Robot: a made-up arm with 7 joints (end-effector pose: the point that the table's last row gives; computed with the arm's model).
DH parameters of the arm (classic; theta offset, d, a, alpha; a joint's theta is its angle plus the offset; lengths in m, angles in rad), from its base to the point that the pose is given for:
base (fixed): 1.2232 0 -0.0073 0
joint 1: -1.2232 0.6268 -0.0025 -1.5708
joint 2: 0 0.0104 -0.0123 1.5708
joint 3: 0 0.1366 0.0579 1.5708
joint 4: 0 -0.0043 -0.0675 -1.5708
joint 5: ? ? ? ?
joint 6: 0 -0.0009 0.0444 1.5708
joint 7: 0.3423 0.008 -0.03 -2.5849
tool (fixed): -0.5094 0.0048 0 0
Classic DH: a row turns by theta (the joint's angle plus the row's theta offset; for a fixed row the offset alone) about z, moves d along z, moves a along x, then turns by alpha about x.
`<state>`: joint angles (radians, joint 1 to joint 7).
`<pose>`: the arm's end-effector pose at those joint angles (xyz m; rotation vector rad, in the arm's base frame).
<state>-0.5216 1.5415 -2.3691 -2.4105 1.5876 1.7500 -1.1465</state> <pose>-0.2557 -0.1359 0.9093 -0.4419 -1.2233 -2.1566</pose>
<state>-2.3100 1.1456 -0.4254 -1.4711 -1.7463 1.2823 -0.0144</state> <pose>-0.3809 -0.1751 0.3521 -0.3752 2.3234 -1.8154</pose>
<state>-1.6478 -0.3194 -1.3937 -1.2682 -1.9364 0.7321 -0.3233</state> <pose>-0.3984 0.0600 0.9519 0.1177 -0.8943 1.5384</pose>
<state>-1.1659 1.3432 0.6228 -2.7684 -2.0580 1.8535 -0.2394</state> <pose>0.0919 0.2245 0.3942 0.2262 0.8928 0.8195</pose>
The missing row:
joint 5: 0 0.3919 -0.0177 1.5708
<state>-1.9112 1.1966 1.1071 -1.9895 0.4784 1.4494 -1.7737</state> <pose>0.3689 -0.2394 0.4235 2.2296 -0.2276 0.5705</pose>
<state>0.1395 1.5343 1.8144 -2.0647 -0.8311 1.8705 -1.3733</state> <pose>-0.0496 0.4653 0.7591 0.8302 0.9050 2.6879</pose>
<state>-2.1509 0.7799 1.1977 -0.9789 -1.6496 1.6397 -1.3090</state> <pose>0.0817 -0.5181 0.8767 -0.2531 0.5716 -0.9825</pose>
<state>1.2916 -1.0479 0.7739 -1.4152 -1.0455 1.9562 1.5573</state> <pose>-0.3935 0.0222 1.0184 2.4988 -0.6609 0.1604</pose>
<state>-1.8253 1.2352 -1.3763 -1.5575 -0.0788 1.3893 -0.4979</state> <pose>-0.4904 -0.1189 0.6277 -0.3621 -1.0224 2.2842</pose>
